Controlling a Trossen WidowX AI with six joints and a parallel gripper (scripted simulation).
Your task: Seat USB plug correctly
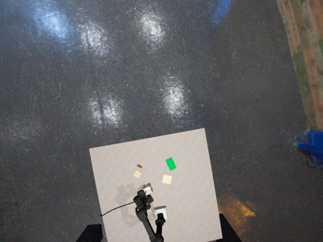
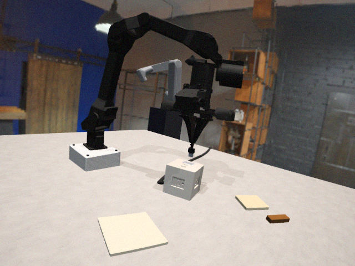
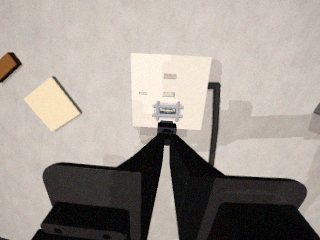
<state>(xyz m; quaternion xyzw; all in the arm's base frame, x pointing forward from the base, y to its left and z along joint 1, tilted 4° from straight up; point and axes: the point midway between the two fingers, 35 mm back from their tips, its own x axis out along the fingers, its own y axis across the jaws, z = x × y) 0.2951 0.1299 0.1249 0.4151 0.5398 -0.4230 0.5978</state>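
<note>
The black USB plug is 2 cm below my gripper tip. The rest, counted from my gripper tip: green card (30 cm to the right, 24 cm ahead, 13 cm below); brown block (25 cm ahead, 13 cm below, 5 cm to the left).
</note>
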